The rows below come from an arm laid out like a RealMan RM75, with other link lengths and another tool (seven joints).
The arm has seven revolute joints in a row. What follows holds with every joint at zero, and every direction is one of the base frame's.
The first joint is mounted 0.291 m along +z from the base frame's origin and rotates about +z.
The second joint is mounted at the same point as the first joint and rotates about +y.
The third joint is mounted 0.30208 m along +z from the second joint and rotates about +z.
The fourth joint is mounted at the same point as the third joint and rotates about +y.
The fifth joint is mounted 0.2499 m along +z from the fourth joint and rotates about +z.
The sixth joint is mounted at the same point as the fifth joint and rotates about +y.
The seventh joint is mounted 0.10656 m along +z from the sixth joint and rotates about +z.
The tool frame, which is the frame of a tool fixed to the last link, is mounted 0.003 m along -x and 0.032 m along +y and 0.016 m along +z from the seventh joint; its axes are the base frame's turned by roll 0, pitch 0.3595 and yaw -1.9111 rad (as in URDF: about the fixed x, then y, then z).
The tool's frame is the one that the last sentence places.
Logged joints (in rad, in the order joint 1, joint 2, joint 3, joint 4, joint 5, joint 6, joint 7), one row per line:
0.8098, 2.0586, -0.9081, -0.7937, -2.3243, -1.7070, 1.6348
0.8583, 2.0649, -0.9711, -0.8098, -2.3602, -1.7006, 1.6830
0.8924, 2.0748, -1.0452, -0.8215, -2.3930, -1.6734, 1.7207
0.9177, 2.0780, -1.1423, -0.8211, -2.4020, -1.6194, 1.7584
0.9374, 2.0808, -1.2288, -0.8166, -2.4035, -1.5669, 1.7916
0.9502, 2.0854, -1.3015, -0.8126, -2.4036, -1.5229, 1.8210
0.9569, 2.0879, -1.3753, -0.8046, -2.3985, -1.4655, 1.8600
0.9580, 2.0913, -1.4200, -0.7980, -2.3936, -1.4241, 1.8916
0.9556, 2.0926, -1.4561, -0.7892, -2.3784, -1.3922, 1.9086
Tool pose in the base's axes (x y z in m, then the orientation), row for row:
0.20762, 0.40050, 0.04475, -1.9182, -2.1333, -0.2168
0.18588, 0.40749, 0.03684, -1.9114, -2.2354, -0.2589
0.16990, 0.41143, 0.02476, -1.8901, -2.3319, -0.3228
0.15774, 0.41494, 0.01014, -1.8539, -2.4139, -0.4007
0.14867, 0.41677, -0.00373, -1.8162, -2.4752, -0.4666
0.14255, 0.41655, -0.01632, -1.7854, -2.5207, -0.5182
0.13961, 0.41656, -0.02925, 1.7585, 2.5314, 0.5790
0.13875, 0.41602, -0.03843, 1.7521, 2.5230, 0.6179
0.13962, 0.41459, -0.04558, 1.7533, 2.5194, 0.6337
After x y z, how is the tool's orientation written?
As a rotation vector, in radians.
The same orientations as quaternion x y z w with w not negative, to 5 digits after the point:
-0.66090, -0.73501, -0.07470, 0.13188
-0.64448, -0.75373, -0.08730, 0.09439
-0.62489, -0.77095, -0.10672, 0.06125
-0.60350, -0.78580, -0.13044, 0.03583
-0.58477, -0.79696, -0.15023, 0.01814
-0.57002, -0.80478, -0.16545, 0.00474
0.56071, 0.80716, 0.18462, 0.00271
0.55919, 0.80523, 0.19721, 0.00418
0.55941, 0.80384, 0.20219, 0.00371

